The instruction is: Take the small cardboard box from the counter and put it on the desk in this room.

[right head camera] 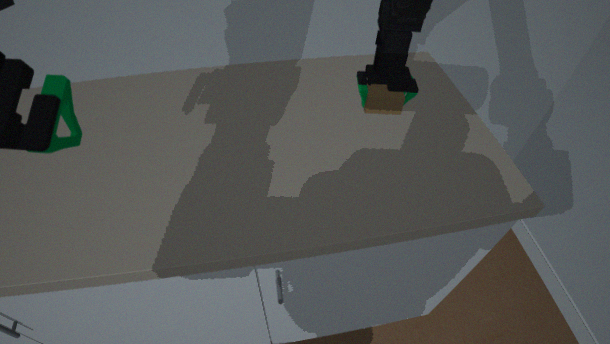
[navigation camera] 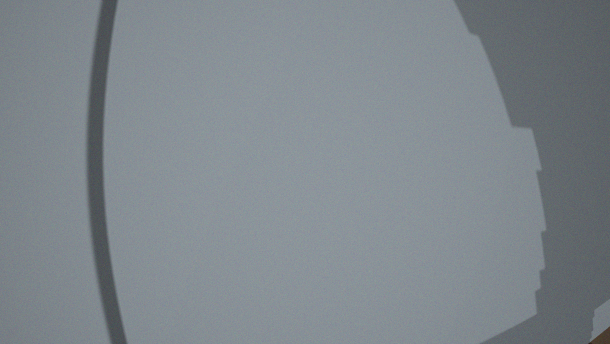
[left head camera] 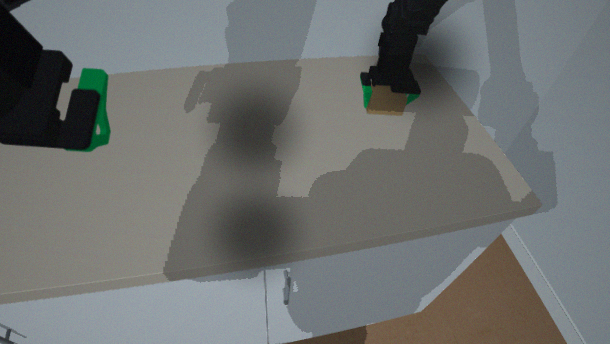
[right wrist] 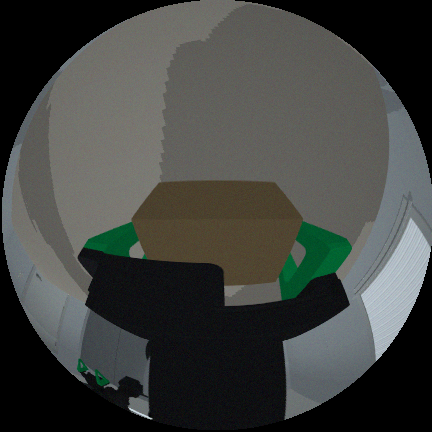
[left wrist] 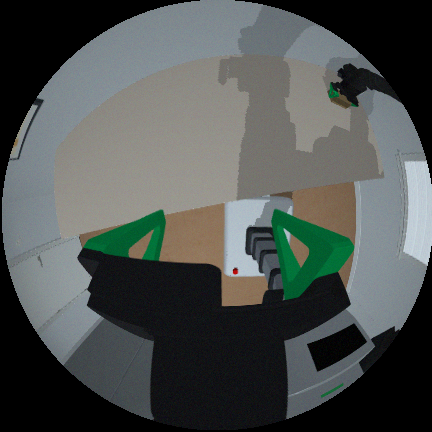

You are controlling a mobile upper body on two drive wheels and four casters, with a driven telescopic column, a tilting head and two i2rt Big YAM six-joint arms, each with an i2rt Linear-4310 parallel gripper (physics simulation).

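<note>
The small cardboard box is at the far right part of the beige counter. My right gripper is open, low over the counter, with its green fingers at two opposite sides of the box. In the right wrist view the box hides both fingertips, so contact cannot be told. My left gripper is open and empty, at the left of the head views. The desk cannot be made out.
White cabinet fronts with a handle are under the counter. Its corner is at the right, beside brown floor. In the left wrist view, the robot's white base stands by the counter edge. A pale wall fills most of the navigation view.
</note>
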